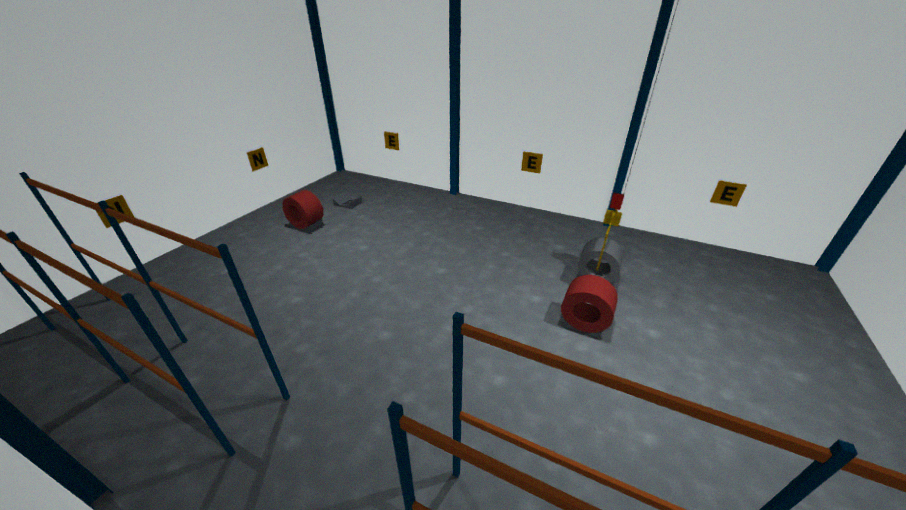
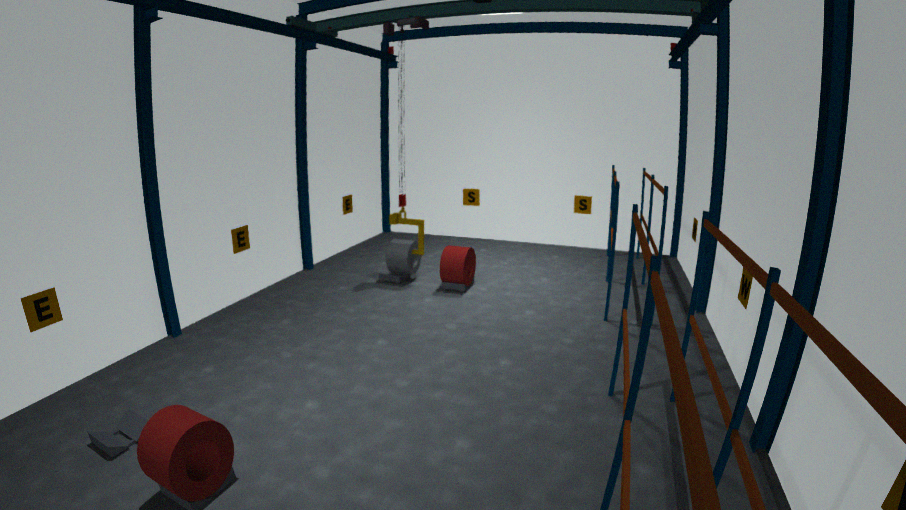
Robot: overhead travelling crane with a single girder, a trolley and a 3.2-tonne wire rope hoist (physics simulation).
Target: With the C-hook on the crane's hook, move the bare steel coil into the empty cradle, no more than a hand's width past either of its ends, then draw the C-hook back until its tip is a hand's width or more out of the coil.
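The bare steel coil (image 1: 611,253) (image 2: 399,258) is grey and stands level at its cradle (image 2: 388,277); any gap beneath it is too small to tell. The yellow C-hook (image 1: 602,248) (image 2: 419,237) hangs at its west side. Its lower arm runs into the bore near the upper edge, and its tip is hidden inside the coil. It appears to bear the coil. The red hook block (image 1: 616,201) (image 2: 402,200) is above it. The empty cradle (image 1: 348,202) (image 2: 110,442) lies far off by the north-east corner.
A red coil (image 1: 580,296) (image 2: 455,266) stands in a cradle close west of the steel coil. Another red coil (image 1: 306,209) (image 2: 168,443) stands beside the empty cradle. Blue-and-orange racks (image 1: 634,383) (image 2: 673,354) stand along the west side. The east wall is near the C-hook.
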